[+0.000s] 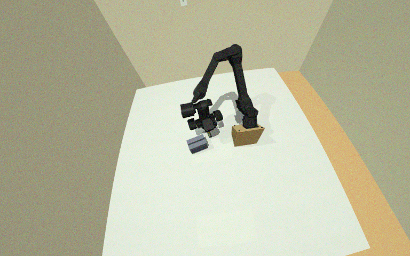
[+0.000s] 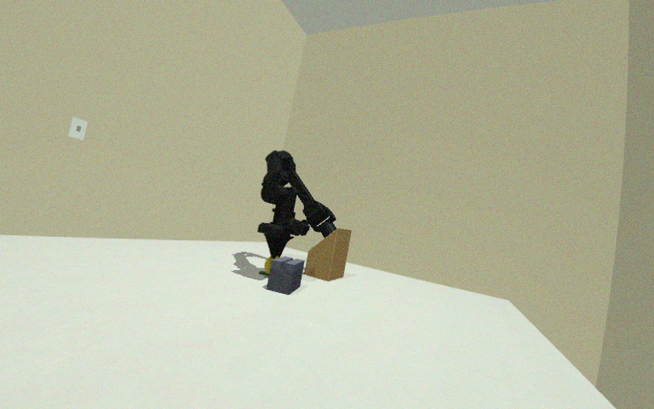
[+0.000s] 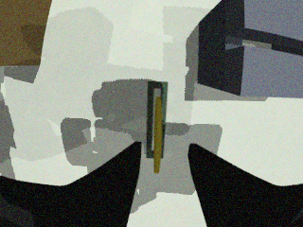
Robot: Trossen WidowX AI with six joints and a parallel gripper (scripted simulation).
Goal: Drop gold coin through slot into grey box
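Now: gripper tip 3 cm above the gold coin.
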